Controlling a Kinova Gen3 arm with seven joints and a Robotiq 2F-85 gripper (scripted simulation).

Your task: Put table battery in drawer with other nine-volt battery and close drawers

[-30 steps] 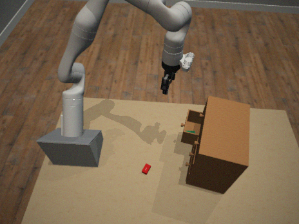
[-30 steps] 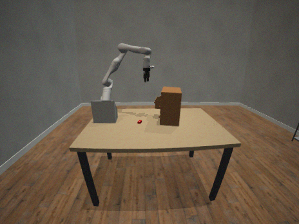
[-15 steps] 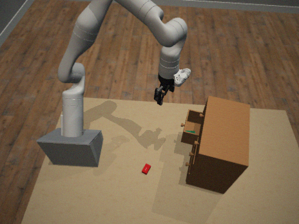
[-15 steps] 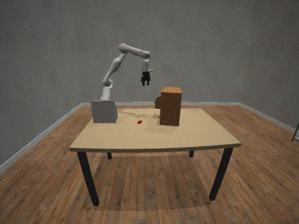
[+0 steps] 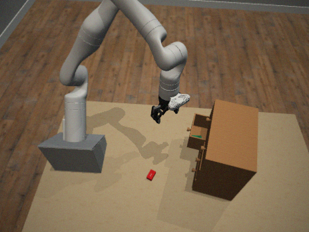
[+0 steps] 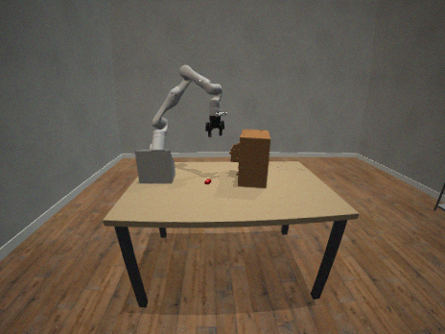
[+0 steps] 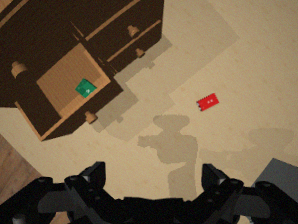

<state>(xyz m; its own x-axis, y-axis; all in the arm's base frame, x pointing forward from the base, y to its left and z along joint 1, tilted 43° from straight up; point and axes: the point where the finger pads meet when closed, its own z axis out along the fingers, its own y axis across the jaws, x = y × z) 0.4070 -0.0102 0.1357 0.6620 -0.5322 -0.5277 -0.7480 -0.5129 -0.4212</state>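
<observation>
My gripper is now 40 mm past the red nine-volt battery, 140 mm to the left of it and 280 mm above it. From my hand the other things lie so: green nine-volt battery: 160 mm ahead, 10 mm to the left, 160 mm below.
</observation>
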